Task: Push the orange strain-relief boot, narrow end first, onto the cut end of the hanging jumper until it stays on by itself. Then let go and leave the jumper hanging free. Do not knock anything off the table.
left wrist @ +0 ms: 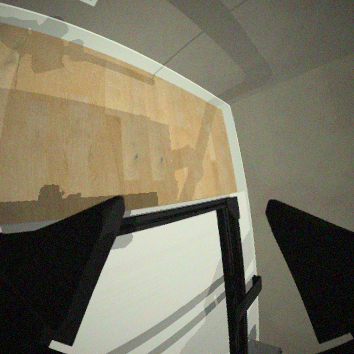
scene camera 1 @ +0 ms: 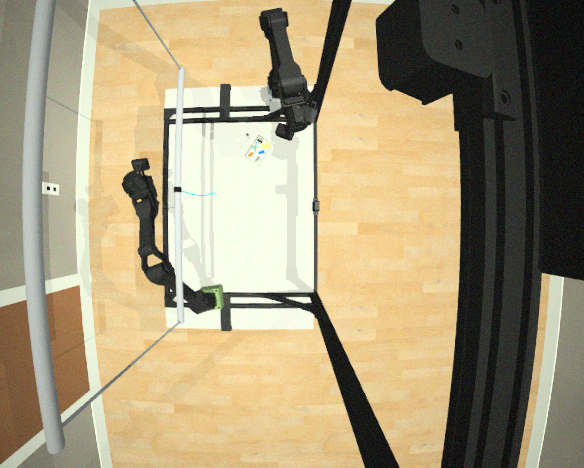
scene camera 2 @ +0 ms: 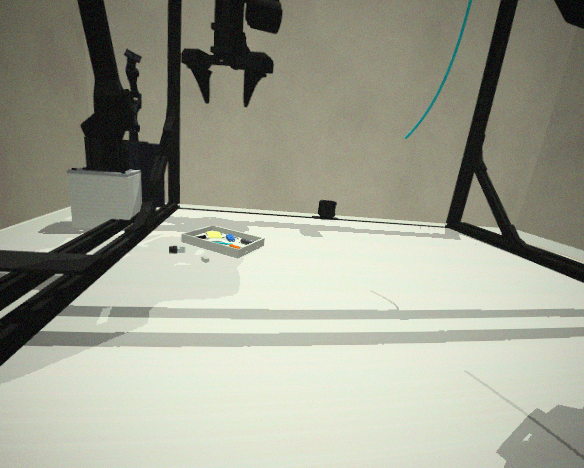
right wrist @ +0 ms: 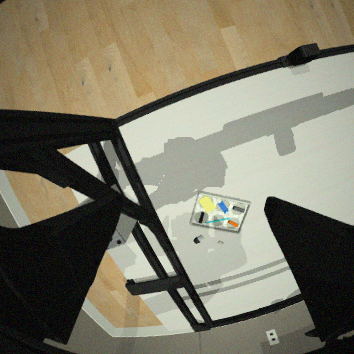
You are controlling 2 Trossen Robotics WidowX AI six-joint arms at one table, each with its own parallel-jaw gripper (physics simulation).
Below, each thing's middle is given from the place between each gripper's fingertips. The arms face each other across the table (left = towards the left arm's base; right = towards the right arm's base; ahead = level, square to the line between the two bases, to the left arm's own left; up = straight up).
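The grey parts tray [scene camera 2: 190,237] is 15 cm ahead of my right hand, 7 cm to the left of it and 26 cm below it. My left hand is 150 mm above the grey parts tray, 270 mm to the left of it and 420 mm past it.
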